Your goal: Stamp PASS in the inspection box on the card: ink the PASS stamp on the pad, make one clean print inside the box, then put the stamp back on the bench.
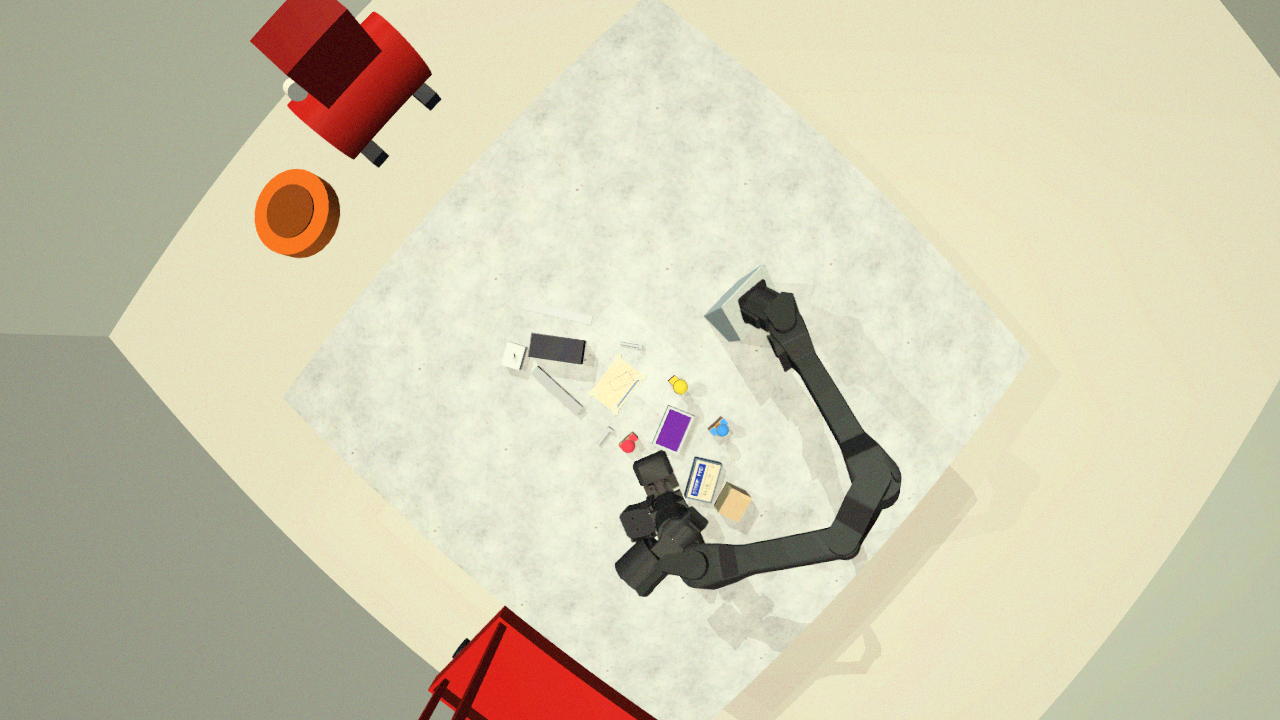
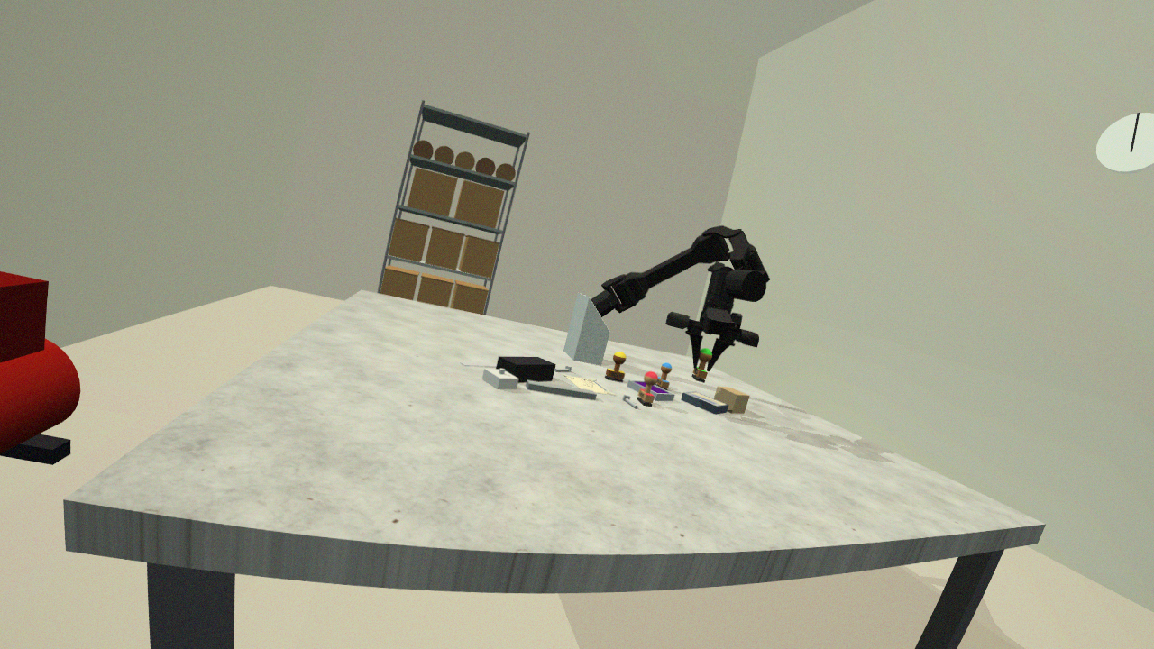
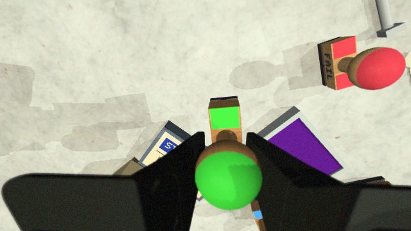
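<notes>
Now: the purple ink pad 9 cm below my gripper tip, 8 cm behind it and 6 cm to the right of it. Round my gripper tip: cardboard box 14 cm to the left, 8 cm behind, 7 cm below; green-knobbed stamp right at my gripper tip; red-knobbed stamp 11 cm to the right, 7 cm below, 1 cm ahead.
</notes>
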